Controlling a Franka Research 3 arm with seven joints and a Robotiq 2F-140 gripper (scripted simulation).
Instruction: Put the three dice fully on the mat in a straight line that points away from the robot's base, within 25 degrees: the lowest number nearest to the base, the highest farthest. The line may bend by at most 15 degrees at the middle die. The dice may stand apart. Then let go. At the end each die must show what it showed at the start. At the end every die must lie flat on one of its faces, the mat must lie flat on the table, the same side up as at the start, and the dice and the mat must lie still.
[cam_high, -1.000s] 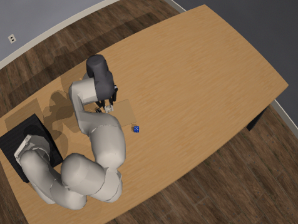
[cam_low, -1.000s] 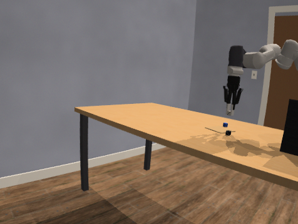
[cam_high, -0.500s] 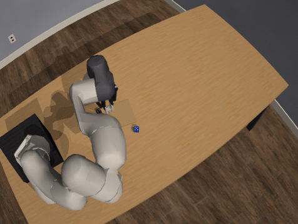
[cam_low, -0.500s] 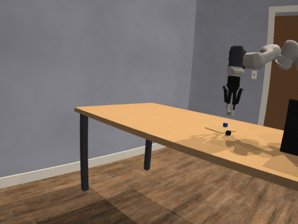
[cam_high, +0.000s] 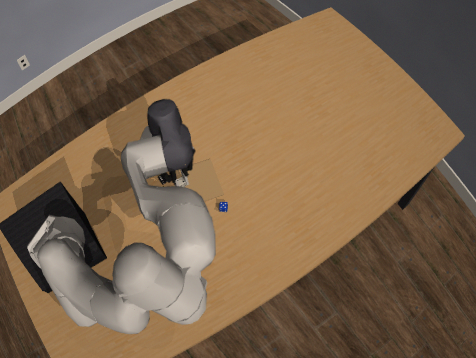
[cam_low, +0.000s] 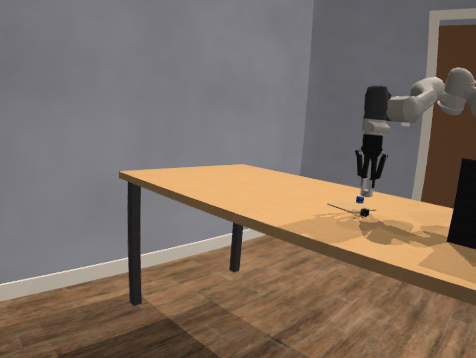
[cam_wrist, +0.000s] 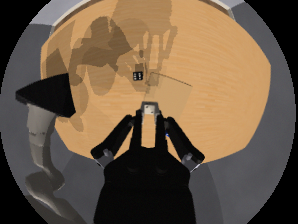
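The thin tan mat lies 90 mm below my hand and 50 mm ahead of it. The rest, counted from my hand: white die 20 mm below; then black die 80 mm to the left, 80 mm below, 30 mm behind; then blue die 130 mm to the right, 80 mm below, 70 mm ahead.
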